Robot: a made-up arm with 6 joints. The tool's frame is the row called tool. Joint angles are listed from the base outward.
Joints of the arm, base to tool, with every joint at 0 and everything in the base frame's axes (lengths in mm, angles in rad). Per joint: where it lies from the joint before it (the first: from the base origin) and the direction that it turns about. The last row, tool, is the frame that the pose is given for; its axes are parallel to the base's.
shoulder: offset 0 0 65.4 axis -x
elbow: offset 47 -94.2 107.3 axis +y
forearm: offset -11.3 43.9 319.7 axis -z
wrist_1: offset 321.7 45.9 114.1 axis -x
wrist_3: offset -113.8 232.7 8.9 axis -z
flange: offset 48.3 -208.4 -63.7 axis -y
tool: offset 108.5 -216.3 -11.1
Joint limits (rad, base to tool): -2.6..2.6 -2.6..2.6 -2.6..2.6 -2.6..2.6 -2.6..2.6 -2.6..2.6
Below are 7 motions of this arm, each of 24 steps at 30 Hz.
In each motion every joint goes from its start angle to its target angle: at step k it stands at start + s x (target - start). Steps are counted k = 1, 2, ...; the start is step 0. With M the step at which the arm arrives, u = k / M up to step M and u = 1 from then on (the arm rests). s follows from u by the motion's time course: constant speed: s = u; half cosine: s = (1 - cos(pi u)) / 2; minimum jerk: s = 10 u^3 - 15 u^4 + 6 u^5.
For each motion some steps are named. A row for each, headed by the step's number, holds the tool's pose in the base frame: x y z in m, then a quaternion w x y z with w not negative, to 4 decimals.
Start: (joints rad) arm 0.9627 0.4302 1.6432 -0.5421 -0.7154 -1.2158
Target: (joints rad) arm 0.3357 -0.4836 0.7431 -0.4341 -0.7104 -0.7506
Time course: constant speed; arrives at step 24
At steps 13, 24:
13: 0.3306 -0.1840 0.7107 0.9618 -0.0693 0.1913 -0.1831
24: 0.3267 -0.1531 0.7529 0.9964 -0.0263 0.0017 0.0810

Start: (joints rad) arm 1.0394 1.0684 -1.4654 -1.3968 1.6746 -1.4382
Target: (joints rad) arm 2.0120 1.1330 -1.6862 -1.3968 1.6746 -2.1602
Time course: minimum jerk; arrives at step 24
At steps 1, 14, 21, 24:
1: 0.4624 0.4412 0.6062 0.3164 -0.1987 -0.7631 0.5274
14: 0.5447 0.6552 0.2728 0.4217 -0.4194 -0.5071 0.6237
21: 0.5886 0.6703 0.0773 0.4264 -0.5471 -0.3639 0.6216
24: 0.5907 0.6694 0.0680 0.4257 -0.5534 -0.3569 0.6206

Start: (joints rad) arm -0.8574 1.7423 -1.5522 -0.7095 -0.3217 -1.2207
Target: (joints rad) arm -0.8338 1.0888 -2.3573 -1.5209 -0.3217 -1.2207
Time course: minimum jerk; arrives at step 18
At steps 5, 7, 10, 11, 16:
5: 0.2727 0.0827 0.4652 0.3568 -0.3539 -0.2004 -0.8410
7: 0.2638 -0.0089 0.5161 0.3913 -0.3289 -0.1507 -0.8462
10: 0.2084 -0.1864 0.5726 0.4631 -0.2491 -0.0833 -0.8465
11: 0.1821 -0.2424 0.5791 0.4870 -0.2156 -0.0703 -0.8435
16: 0.0924 -0.3936 0.5655 0.5541 -0.1026 -0.0605 -0.8239

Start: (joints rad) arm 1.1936 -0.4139 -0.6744 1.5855 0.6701 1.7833
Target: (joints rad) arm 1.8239 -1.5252 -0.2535 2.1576 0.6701 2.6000
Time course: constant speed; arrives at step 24
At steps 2, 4, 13, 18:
2: -0.3074 0.5145 0.2230 0.3885 0.2858 0.4462 -0.7539
4: -0.3451 0.4813 0.1817 0.4673 0.2559 0.4022 -0.7445
13: -0.4489 0.2784 0.0517 0.7491 0.1160 0.1666 -0.6306
18: -0.4641 0.1505 0.0273 0.8497 0.0507 0.0300 -0.5240

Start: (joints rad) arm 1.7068 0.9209 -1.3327 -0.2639 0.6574 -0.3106
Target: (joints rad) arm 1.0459 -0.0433 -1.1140 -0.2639 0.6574 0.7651
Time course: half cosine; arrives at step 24
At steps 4, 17, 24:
4: 0.3490 0.2092 0.0605 0.6243 -0.4369 0.6022 -0.2383
17: 0.2414 0.4058 0.2860 0.8891 -0.3998 0.0341 0.2204
24: 0.1649 0.4107 0.3742 0.8823 -0.3273 -0.1577 0.2993

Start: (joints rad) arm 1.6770 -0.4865 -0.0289 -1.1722 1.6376 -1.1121
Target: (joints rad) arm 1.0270 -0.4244 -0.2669 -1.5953 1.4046 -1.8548
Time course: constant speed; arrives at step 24
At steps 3, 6, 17, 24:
3: -0.4201 0.4699 -0.1376 0.7660 0.1949 0.3562 -0.4984
6: -0.4249 0.4927 -0.0868 0.7274 0.2415 0.4420 -0.4661
17: -0.4381 0.5293 0.1256 0.5219 0.3781 0.7072 -0.2909
24: -0.4394 0.5046 0.2709 0.3501 0.4252 0.8222 -0.1436

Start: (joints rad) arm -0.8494 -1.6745 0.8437 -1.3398 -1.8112 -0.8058
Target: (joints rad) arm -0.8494 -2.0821 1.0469 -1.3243 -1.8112 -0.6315
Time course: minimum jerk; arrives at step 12
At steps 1, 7, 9, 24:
1: -0.8469 -0.6600 0.2405 0.4636 -0.1154 -0.8716 -0.1096
7: -0.9403 -0.4910 -0.0102 0.3243 -0.1622 -0.9086 -0.2074
9: -0.9507 -0.4218 -0.1075 0.2670 -0.1789 -0.9160 -0.2402
24: -0.9509 -0.3918 -0.1490 0.2419 -0.1858 -0.9180 -0.2534

